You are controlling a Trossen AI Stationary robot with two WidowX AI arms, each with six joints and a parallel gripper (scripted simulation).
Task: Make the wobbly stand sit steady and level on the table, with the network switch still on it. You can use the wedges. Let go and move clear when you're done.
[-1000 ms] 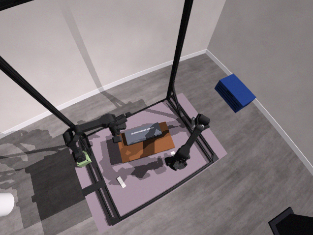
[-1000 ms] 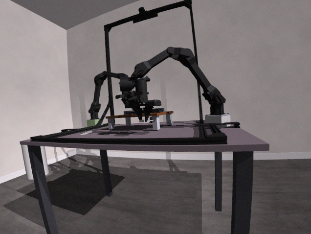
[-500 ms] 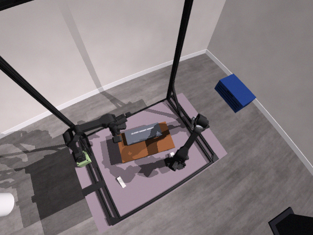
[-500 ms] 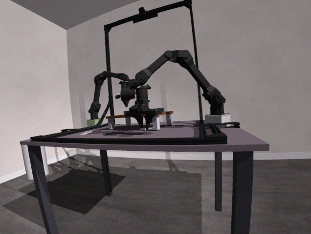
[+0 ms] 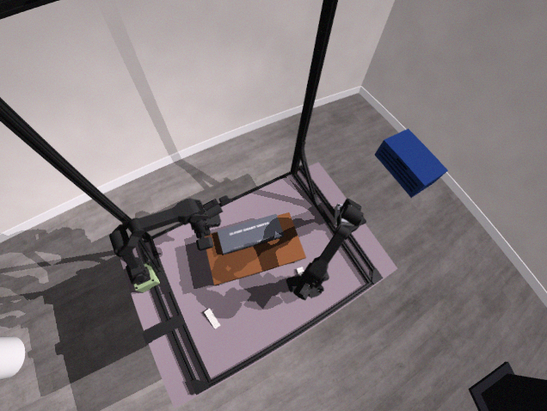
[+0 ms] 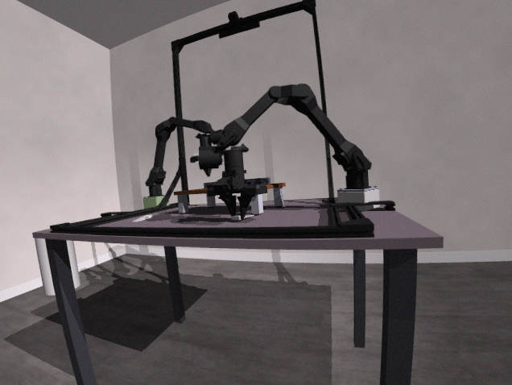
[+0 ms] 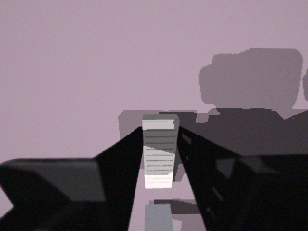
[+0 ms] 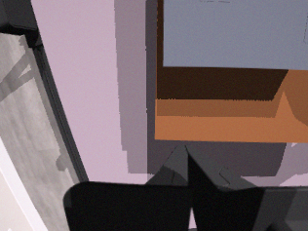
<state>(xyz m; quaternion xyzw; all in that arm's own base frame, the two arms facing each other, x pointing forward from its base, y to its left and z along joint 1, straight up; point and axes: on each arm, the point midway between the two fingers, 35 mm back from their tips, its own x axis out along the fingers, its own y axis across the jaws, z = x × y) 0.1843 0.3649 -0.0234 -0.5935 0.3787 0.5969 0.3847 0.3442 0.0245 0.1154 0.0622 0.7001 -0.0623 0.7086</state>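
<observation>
Right now the white wedge is 30 mm below my left hand and 30 mm behind it. From my left hand the other things lie so: stand (220 mm behind, 180 mm to the right); grey network switch (280 mm behind, 180 mm to the right, 70 mm above).
</observation>
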